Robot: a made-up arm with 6 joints. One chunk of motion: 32 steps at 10 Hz.
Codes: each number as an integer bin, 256 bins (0 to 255) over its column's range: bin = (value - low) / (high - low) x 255, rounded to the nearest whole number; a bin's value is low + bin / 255 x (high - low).
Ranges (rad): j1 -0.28..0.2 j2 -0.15..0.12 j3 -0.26..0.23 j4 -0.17..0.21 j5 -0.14..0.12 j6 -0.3..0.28
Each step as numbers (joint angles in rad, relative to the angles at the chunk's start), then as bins.
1 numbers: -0.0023 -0.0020 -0.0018 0.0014 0.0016 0.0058
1 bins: 148 140 134 115 139 134
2 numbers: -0.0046 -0.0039 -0.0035 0.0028 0.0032 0.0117
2 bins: 146 138 133 116 140 137
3 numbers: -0.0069 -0.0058 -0.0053 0.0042 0.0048 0.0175
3 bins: 145 136 133 117 142 140
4 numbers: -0.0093 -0.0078 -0.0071 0.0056 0.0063 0.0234
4 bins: 144 134 132 118 143 142
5 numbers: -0.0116 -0.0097 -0.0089 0.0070 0.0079 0.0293
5 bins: 143 133 131 119 145 145
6 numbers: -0.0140 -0.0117 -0.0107 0.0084 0.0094 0.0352
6 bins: 141 131 130 120 147 147
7 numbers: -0.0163 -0.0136 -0.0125 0.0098 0.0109 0.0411
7 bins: 140 129 129 121 148 150
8 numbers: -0.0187 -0.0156 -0.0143 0.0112 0.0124 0.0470
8 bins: 139 127 128 122 149 153
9 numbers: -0.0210 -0.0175 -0.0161 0.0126 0.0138 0.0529
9 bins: 138 125 127 123 151 155
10 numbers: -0.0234 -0.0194 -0.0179 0.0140 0.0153 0.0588
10 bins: 136 123 126 123 152 158
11 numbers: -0.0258 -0.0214 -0.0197 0.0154 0.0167 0.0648
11 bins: 135 121 125 124 154 160
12 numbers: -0.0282 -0.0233 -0.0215 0.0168 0.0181 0.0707
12 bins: 134 120 124 125 155 163
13 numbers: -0.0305 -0.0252 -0.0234 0.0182 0.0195 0.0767
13 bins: 133 118 123 126 156 166
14 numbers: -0.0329 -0.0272 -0.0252 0.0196 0.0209 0.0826
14 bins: 131 116 122 127 158 168
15 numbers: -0.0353 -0.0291 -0.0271 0.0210 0.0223 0.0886
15 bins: 130 114 121 128 159 171
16 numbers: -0.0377 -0.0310 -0.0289 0.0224 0.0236 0.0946
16 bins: 129 112 120 129 160 173
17 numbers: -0.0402 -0.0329 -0.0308 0.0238 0.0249 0.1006
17 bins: 127 111 119 130 162 176
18 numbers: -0.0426 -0.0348 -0.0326 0.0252 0.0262 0.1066
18 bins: 126 109 118 131 163 179
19 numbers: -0.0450 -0.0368 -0.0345 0.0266 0.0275 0.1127
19 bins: 125 107 117 132 164 181
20 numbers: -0.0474 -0.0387 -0.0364 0.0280 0.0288 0.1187
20 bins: 124 105 116 133 166 184
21 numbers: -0.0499 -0.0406 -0.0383 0.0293 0.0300 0.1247
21 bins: 122 103 115 134 167 187
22 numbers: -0.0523 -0.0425 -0.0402 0.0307 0.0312 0.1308
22 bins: 121 102 114 135 168 189
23 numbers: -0.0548 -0.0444 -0.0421 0.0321 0.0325 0.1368
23 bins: 120 100 113 136 169 192
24 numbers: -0.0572 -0.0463 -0.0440 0.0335 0.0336 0.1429
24 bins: 118 98 112 137 170 195
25 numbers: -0.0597 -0.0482 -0.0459 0.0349 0.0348 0.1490
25 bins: 117 96 111 137 171 197
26 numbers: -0.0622 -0.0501 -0.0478 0.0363 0.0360 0.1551
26 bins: 116 94 110 138 173 200
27 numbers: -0.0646 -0.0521 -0.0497 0.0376 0.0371 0.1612
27 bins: 114 92 109 139 174 203
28 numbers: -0.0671 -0.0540 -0.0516 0.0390 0.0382 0.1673
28 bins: 113 91 108 140 175 205
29 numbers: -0.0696 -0.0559 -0.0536 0.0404 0.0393 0.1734
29 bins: 112 89 107 141 176 208
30 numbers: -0.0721 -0.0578 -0.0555 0.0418 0.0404 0.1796
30 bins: 110 87 106 142 177 211
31 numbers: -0.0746 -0.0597 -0.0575 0.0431 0.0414 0.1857
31 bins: 109 85 105 143 178 214
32 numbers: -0.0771 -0.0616 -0.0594 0.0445 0.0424 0.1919
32 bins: 108 83 104 144 179 216
